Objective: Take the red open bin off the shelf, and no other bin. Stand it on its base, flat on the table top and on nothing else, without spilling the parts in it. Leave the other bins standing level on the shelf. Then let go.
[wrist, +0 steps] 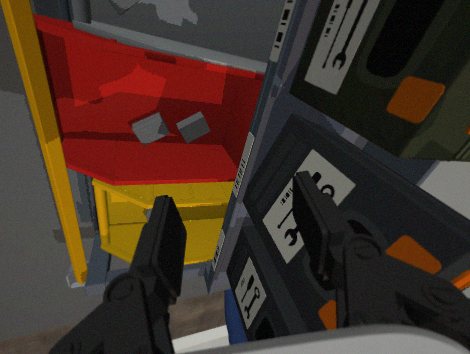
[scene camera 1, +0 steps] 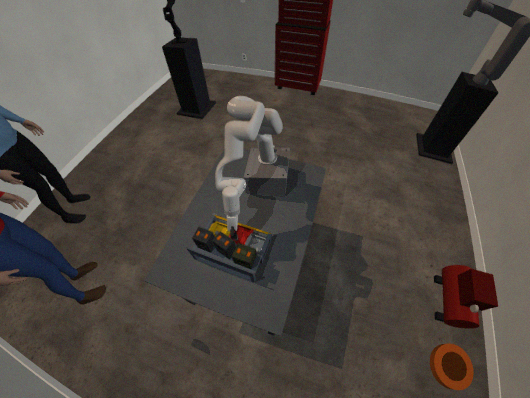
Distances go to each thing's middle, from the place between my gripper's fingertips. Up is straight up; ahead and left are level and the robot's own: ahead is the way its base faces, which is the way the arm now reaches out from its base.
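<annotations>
The red open bin (wrist: 99, 87) is 12 cm below my hand and 4 cm behind it. The yellow bin (wrist: 121, 210) sits 13 cm below my hand, 2 cm behind it and 13 cm to the right of it, and then there's the grey bin (wrist: 244, 42), which is 13 cm below my hand too, but 1 cm behind it and 10 cm to the left of it. The olive toolbox (wrist: 362, 108) is 2 cm below my hand, 10 cm ahead of it and 9 cm to the left of it.
</annotations>
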